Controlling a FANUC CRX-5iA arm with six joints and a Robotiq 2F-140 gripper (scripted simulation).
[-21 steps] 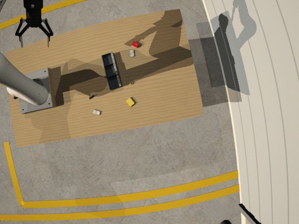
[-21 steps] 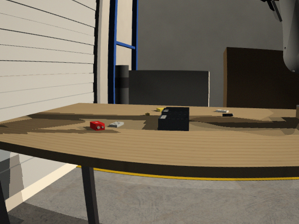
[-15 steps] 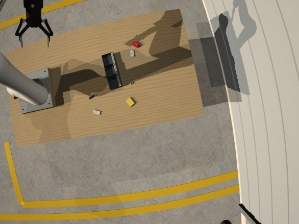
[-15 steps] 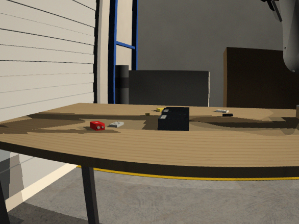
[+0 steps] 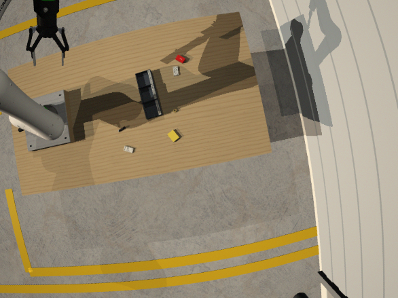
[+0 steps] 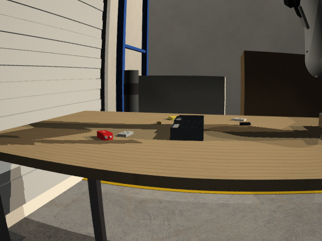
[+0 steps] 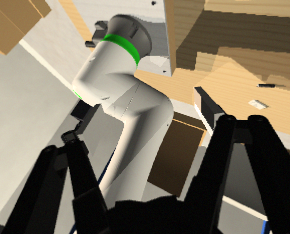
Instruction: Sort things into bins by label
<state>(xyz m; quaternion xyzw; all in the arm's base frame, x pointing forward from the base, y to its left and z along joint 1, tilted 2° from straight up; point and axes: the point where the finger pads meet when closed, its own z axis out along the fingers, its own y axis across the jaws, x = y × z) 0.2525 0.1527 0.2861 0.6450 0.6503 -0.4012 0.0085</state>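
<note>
Right now my hand is 34 cm short of the black three-part bin, 32 cm above it and 21 cm to the left of it. Round my hand: nut 45 cm ahead, 34 cm below, 33 cm to the right; then black piece 34 cm to the right, 34 cm below, 15 cm ahead; then red battery 55 cm ahead, 33 cm below, 6 cm to the right.
</note>
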